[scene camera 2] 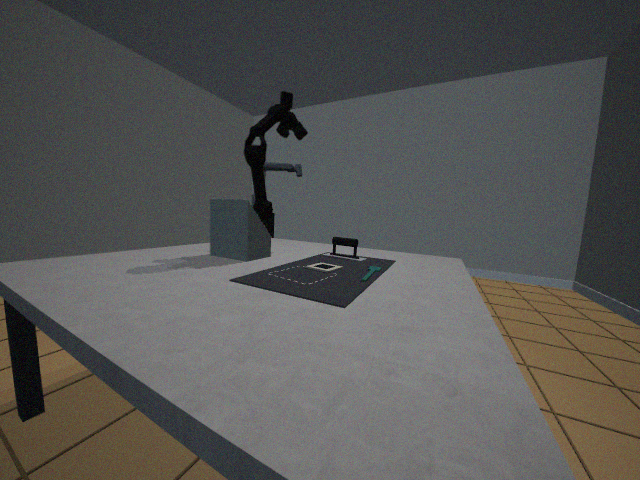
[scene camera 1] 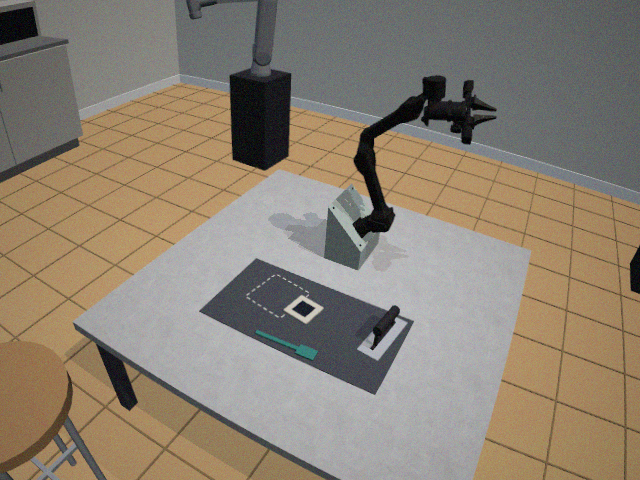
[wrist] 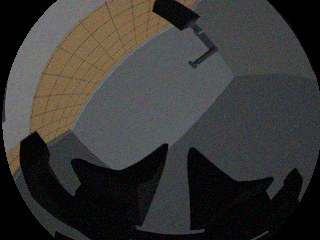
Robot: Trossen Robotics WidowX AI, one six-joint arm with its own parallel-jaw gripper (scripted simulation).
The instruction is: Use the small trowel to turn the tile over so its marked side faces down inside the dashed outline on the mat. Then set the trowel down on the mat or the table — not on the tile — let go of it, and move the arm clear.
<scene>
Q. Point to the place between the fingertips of the gripper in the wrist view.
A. At 178, 149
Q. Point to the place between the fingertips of the gripper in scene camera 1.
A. At 496, 113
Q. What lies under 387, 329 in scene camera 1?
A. A black-handled tool.
</scene>
